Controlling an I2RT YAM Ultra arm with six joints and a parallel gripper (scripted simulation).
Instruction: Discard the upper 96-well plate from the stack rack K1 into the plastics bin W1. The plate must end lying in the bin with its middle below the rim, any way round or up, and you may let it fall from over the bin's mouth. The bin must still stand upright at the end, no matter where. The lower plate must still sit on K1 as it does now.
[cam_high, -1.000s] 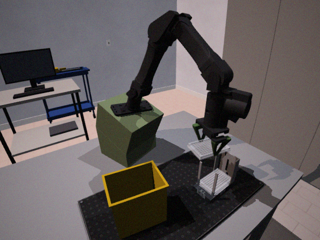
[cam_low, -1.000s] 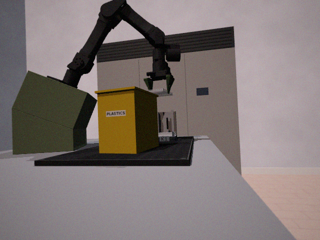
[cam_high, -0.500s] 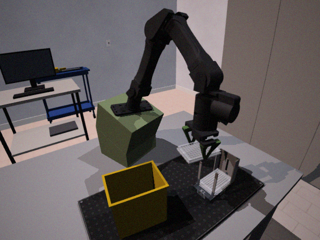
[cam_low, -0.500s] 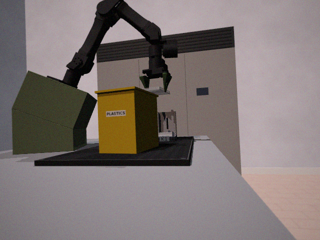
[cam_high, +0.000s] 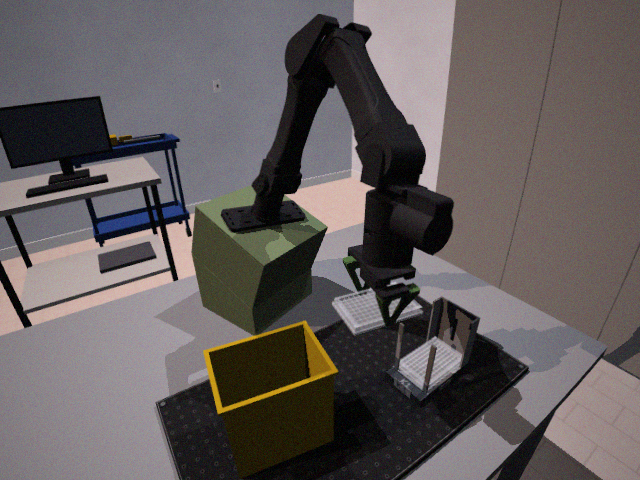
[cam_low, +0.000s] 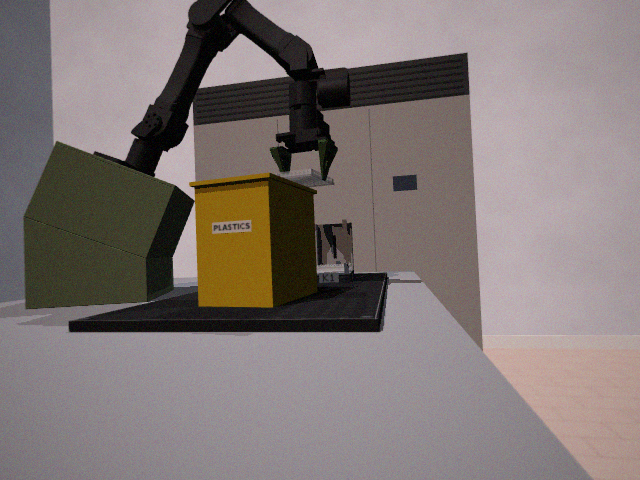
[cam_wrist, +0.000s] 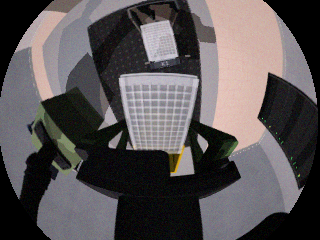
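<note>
My hand is 19 cm to the left of the yellow plastics bin, 14 cm above it and 3 cm past it. The rest, counted from my hand: 96-well plate (right at my hand).
</note>
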